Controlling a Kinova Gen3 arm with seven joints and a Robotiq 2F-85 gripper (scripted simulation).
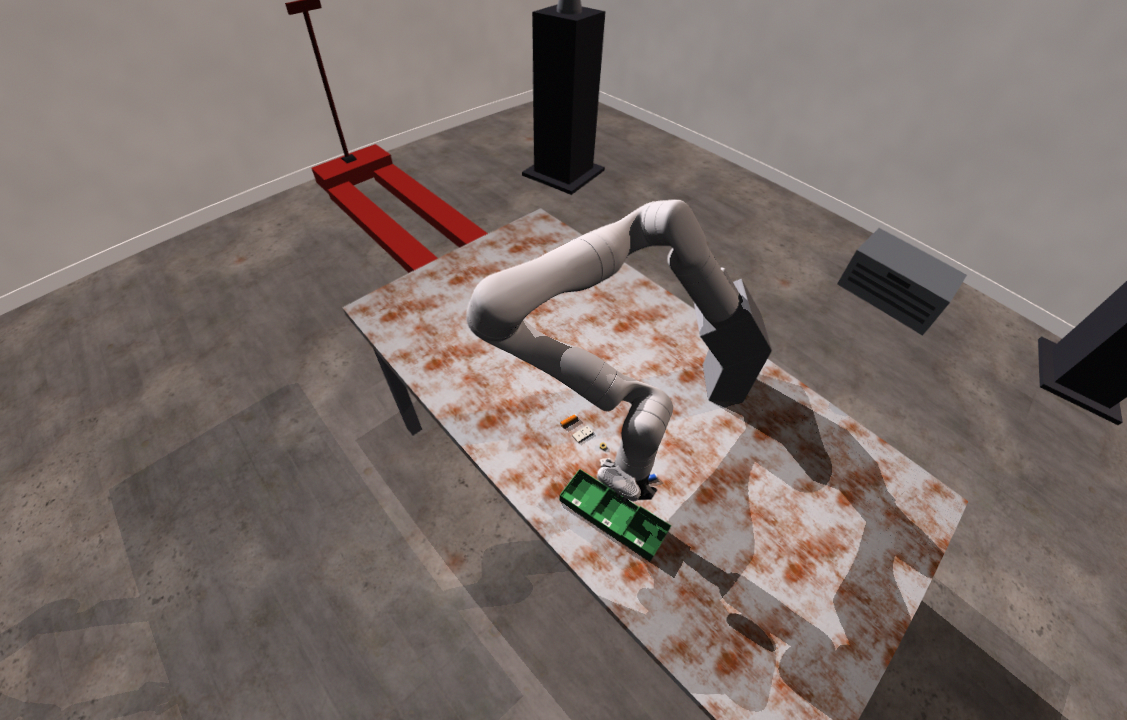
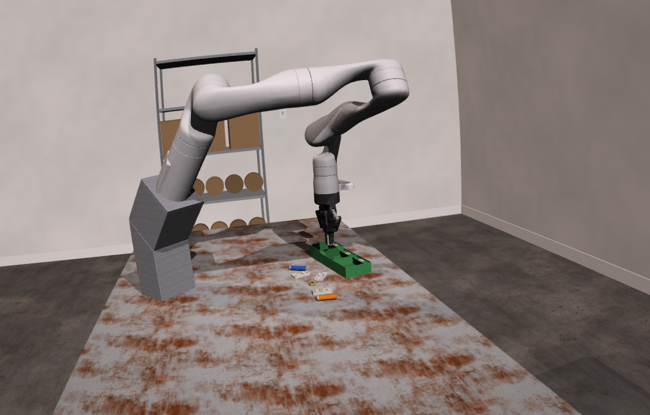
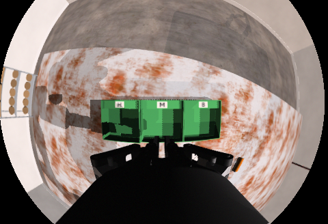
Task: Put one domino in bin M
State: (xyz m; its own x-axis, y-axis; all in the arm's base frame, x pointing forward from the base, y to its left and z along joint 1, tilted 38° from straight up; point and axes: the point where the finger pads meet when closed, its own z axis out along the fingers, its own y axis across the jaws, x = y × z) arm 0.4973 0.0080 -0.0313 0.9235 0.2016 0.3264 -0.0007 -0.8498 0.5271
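Right now the white domino is 12 cm behind my hand, 18 cm to the right of it and 8 cm below it. Round my hand: blue cylinder: 10 cm behind, 2 cm to the left, 8 cm below; yellow nut: 12 cm behind, 12 cm to the right, 8 cm below; green bin: 3 cm ahead, 7 cm below.
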